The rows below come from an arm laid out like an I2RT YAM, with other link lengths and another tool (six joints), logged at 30 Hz.
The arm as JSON. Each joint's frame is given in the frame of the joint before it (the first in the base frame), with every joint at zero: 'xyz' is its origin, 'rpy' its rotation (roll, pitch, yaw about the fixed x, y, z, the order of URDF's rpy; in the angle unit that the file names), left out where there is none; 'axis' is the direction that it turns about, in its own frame. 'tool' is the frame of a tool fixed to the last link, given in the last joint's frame.
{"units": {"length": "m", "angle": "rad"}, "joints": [
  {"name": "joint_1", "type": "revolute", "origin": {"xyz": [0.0, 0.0, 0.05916]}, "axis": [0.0, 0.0, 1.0]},
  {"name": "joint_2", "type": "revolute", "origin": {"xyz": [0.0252, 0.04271, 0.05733]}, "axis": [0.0, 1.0, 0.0]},
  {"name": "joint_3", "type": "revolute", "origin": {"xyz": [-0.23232, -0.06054, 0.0]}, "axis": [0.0, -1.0, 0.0]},
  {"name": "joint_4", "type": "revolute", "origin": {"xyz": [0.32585, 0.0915, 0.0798]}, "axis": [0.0, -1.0, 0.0]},
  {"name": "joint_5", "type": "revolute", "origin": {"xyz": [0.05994, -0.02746, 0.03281]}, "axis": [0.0, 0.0, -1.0]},
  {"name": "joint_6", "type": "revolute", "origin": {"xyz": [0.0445, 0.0, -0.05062]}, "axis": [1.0, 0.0, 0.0]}
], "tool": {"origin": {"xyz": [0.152, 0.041, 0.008], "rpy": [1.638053, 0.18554, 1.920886]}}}
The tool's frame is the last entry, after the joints.
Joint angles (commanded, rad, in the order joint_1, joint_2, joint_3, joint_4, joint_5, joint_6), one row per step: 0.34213, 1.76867, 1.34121, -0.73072, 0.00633, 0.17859; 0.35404, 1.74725, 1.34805, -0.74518, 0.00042, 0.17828; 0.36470, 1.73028, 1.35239, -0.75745, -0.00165, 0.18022; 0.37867, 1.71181, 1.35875, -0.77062, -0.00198, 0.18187; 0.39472, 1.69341, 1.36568, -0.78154, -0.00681, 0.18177; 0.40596, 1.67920, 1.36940, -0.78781, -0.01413, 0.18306; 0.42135, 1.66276, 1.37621, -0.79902, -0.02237, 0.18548; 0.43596, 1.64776, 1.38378, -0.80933, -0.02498, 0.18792; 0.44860, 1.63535, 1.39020, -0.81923, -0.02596, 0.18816; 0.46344, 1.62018, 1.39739, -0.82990, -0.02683, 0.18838; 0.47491, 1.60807, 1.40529, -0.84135, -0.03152, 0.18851; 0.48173, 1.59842, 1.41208, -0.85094, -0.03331, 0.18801; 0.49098, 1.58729, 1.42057, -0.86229, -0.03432, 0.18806; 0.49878, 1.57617, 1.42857, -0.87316, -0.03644, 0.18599; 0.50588, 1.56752, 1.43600, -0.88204, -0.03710, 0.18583; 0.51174, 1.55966, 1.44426, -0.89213, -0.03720, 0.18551; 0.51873, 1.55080, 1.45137, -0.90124, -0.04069, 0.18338; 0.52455, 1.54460, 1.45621, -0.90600, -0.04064, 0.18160
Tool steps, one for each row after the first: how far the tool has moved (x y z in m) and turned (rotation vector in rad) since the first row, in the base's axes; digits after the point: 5 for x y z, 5 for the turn. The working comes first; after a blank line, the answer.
Tool pose at each row, in the base's axes (x y z in m, rotation vector in rad; the steps are taken from these numbers as rounded here): 0.44380, 0.24711, 0.04561, -1.61864, -2.52855, -0.79979; 0.44032, 0.25343, 0.05748, -1.59552, -2.53691, -0.82069; 0.43682, 0.25822, 0.06626, -1.58018, -2.54301, -0.83380; 0.43276, 0.26417, 0.07646, -1.56083, -2.55306, -0.84899; 0.42797, 0.27191, 0.08723, -1.53216, -2.56336, -0.86963; 0.42412, 0.27792, 0.09522, -1.50996, -2.56673, -0.88884; 0.41853, 0.28557, 0.10513, -1.48211, -2.57029, -0.90882; 0.41375, 0.29191, 0.11459, -1.45985, -2.57694, -0.92611; 0.40924, 0.29695, 0.12223, -1.43963, -2.58456, -0.93742; 0.40385, 0.30271, 0.13141, -1.41566, -2.59373, -0.95219; 0.39887, 0.30759, 0.13950, -1.39366, -2.59760, -0.96479; 0.39568, 0.31014, 0.14601, -1.38032, -2.60145, -0.97399; 0.39164, 0.31339, 0.15374, -1.36442, -2.60659, -0.98468; 0.38772, 0.31614, 0.16128, -1.34710, -2.61212, -0.99523; 0.38453, 0.31852, 0.16762, -1.33445, -2.61626, -1.00448; 0.38163, 0.32022, 0.17378, -1.32411, -2.62010, -1.01199; 0.37778, 0.32278, 0.18008, -1.30686, -2.62370, -1.02122; 0.37529, 0.32465, 0.18453, -1.29484, -2.62885, -1.02848

-0.00348, 0.00632, 0.01187, 0.00966, -0.01118, 0.01460; -0.00698, 0.01111, 0.02065, 0.01535, -0.01869, 0.02436; -0.01104, 0.01706, 0.03085, 0.02052, -0.02915, 0.03701; -0.01583, 0.02480, 0.04162, 0.02998, -0.04086, 0.05526; -0.01968, 0.03081, 0.04961, 0.04112, -0.04892, 0.06853; -0.02527, 0.03846, 0.05952, 0.05381, -0.05660, 0.08543; -0.03005, 0.04480, 0.06898, 0.06200, -0.06625, 0.09914; -0.03456, 0.04984, 0.07662, 0.06675, -0.07372, 0.11212; -0.03995, 0.05560, 0.08580, 0.07267, -0.08366, 0.12732; -0.04493, 0.06048, 0.09389, 0.08043, -0.08941, 0.14090; -0.04812, 0.06303, 0.10040, 0.08471, -0.09489, 0.14909; -0.05216, 0.06628, 0.10813, 0.08931, -0.10171, 0.15889; -0.05608, 0.06903, 0.11567, 0.09391, -0.10857, 0.16963; -0.05927, 0.07141, 0.12201, 0.09770, -0.11463, 0.17729; -0.06217, 0.07311, 0.12817, 0.10045, -0.11990, 0.18357; -0.06602, 0.07567, 0.13447, 0.10561, -0.12498, 0.19418; -0.06851, 0.07754, 0.13892, 0.10778, -0.13082, 0.20165
